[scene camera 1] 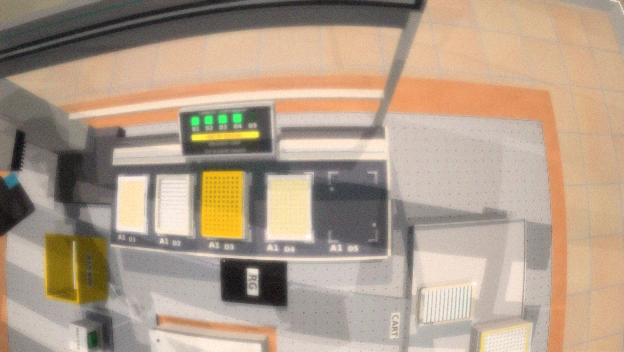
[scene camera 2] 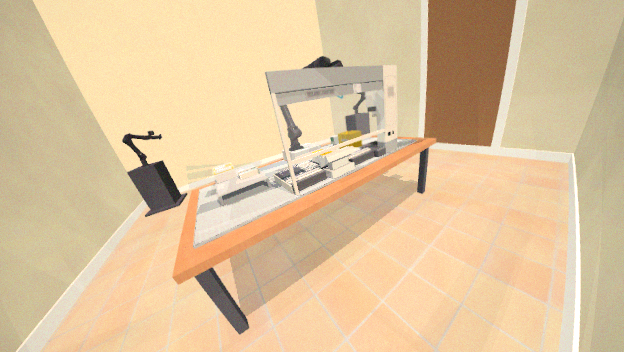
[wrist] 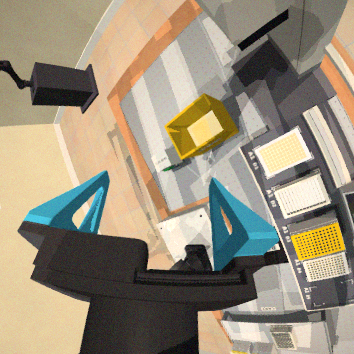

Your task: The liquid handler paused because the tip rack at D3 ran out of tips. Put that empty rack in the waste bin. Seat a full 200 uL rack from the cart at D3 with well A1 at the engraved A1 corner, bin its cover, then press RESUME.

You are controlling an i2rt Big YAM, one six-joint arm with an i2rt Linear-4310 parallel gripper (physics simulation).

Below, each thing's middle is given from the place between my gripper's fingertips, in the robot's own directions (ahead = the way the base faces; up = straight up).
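There's a black RG block [scene camera 1: 251, 281] that sits 430 mm below my hand, 350 mm to the right of it and 20 mm behind it. The enclosure post [scene camera 1: 413, 21] is 570 mm to the right of my hand, 360 mm ahead of it and 200 mm below it. And I can see the yellow waste bin [scene camera 1: 90, 253], which is 370 mm below my hand, 100 mm behind it and 100 mm to the left of it.
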